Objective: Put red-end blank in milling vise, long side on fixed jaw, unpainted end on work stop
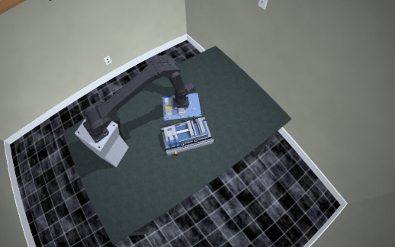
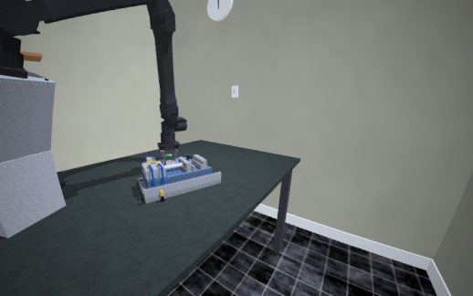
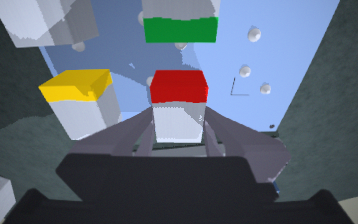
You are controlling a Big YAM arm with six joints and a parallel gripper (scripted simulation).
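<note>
Right now my hand is 4 cm to the right of the blue plate, 4 cm above it and 3 cm short of it. The rest, counted from my hand: yellow-ended blank: 7 cm behind, 5 cm to the left, 2 cm below; then green-ended blank: 7 cm to the left, 6 cm ahead, 2 cm below; then blue-ended blank: 13 cm to the left, 2 cm below, 2 cm behind.
</note>
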